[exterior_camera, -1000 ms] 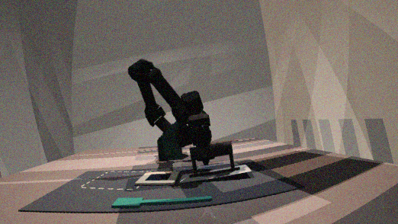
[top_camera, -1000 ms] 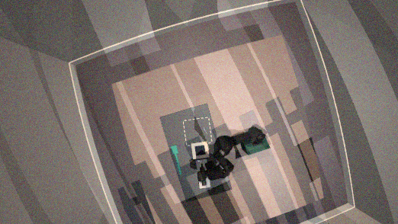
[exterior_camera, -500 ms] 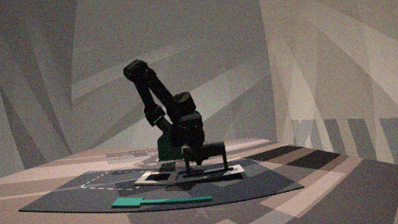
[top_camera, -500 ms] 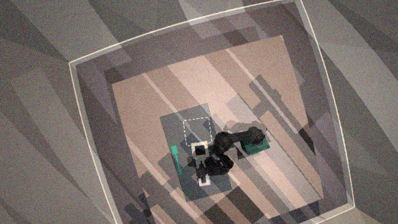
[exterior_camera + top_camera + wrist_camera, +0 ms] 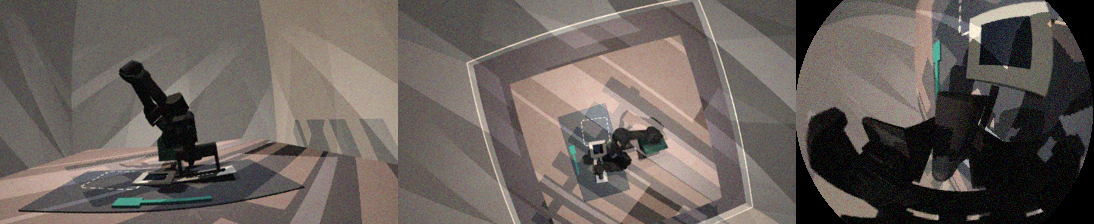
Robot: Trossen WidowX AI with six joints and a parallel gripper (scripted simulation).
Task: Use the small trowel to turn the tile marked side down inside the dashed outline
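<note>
Now: gripper tip 70 mm to the left of the dark mat and 80 mm above it. The rest, counted from my gripper tip: tile (30 mm behind, 110 mm to the right, 50 mm below); then small trowel (30 mm behind, 10 mm below); then green paddle-shaped trowel (140 mm ahead, 80 mm to the right, 50 mm below).
</note>
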